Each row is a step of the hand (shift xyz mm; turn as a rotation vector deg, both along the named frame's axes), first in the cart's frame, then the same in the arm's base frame.
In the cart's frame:
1: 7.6 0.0 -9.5 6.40 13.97 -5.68
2: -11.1 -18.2 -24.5 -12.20 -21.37 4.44
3: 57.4 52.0 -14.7 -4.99 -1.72 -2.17
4: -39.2 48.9 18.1 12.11 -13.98 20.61
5: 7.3 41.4 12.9 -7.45 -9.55 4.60
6: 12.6 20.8 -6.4 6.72 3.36 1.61
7: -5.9 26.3 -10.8 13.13 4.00 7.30
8: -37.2 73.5 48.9 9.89 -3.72 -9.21
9: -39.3 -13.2 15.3 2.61 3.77 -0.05
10: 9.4 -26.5 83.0 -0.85 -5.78 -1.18
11: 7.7 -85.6 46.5 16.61 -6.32 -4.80
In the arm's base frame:
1: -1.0 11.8 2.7 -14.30 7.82 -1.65
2: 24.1 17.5 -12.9 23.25 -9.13 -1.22
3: -64.7 37.5 24.9 3.49 -0.15 -4.51
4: -36.2 -33.2 -43.0 6.36 -13.49 23.34
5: -43.0 -8.7 -2.9 10.64 -7.30 -1.20
6: -22.6 11.1 1.0 -5.49 1.38 5.19
7: -21.3 7.2 -18.4 -8.92 -1.05 12.69
8: -64.3 -60.3 -37.5 1.71 12.55 6.01
9: 22.5 -30.5 -22.7 -4.35 1.14 0.90
10: 10.0 -71.1 50.2 5.86 0.73 0.80
11: 71.2 -38.6 54.6 1.41 11.41 14.38

